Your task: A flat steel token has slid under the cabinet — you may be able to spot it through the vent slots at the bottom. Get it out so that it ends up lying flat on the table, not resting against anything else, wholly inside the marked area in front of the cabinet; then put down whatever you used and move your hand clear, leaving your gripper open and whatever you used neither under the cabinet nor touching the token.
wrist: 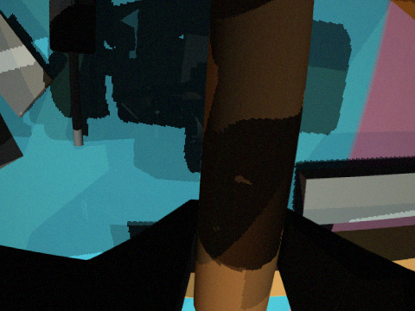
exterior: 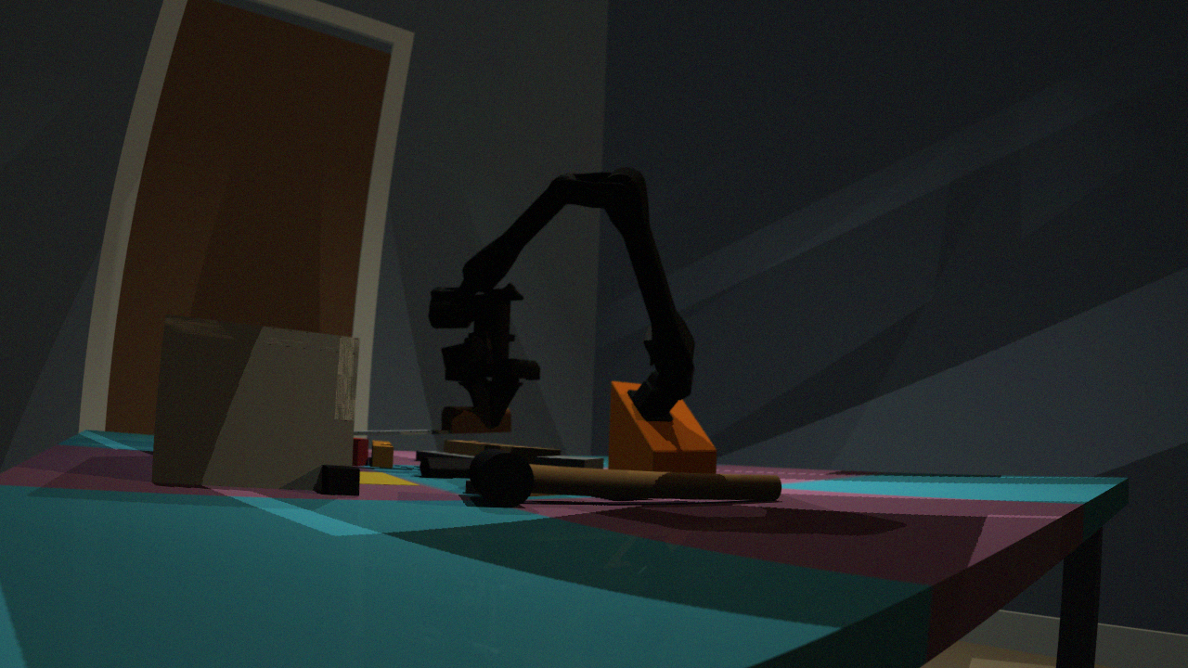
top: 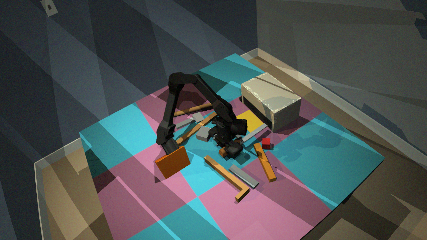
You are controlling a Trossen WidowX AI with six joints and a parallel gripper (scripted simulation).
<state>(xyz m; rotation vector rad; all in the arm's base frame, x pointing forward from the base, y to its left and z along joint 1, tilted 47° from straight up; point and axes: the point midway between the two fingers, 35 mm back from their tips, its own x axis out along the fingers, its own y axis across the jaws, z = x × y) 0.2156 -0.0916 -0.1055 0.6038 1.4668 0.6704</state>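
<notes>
Right now the small grey cube is 13 cm ahead of my gripper tip, 7 cm to the left of it and 6 cm below it. From my gripper tip the other things lie so: orange bar: 12 cm ahead, 14 cm to the right, 6 cm below; then grey bar: 1 cm behind, 13 cm to the right, 6 cm below; then screwdriver: 7 cm ahead, 10 cm to the left, 6 cm below.
</notes>
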